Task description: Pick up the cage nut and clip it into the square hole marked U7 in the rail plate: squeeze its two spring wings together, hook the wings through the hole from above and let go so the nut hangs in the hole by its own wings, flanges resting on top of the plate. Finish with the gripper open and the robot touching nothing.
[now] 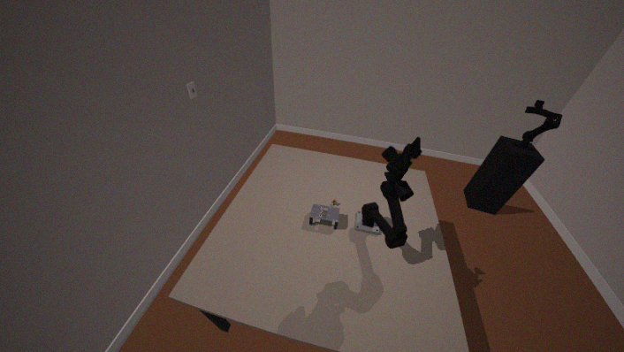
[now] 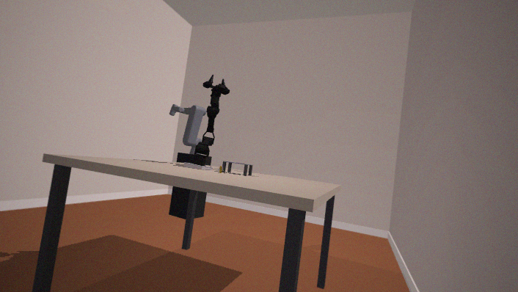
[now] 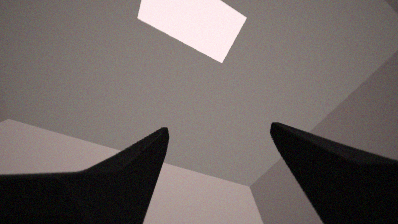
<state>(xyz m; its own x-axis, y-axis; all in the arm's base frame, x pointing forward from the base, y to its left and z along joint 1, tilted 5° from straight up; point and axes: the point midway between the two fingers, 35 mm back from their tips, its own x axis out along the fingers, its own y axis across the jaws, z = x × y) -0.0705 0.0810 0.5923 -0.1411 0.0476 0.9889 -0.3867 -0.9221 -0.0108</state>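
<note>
Now: the cage nut 62 cm below my gripper tip, 27 cm ahead of it and 19 cm to the right of it.
</note>
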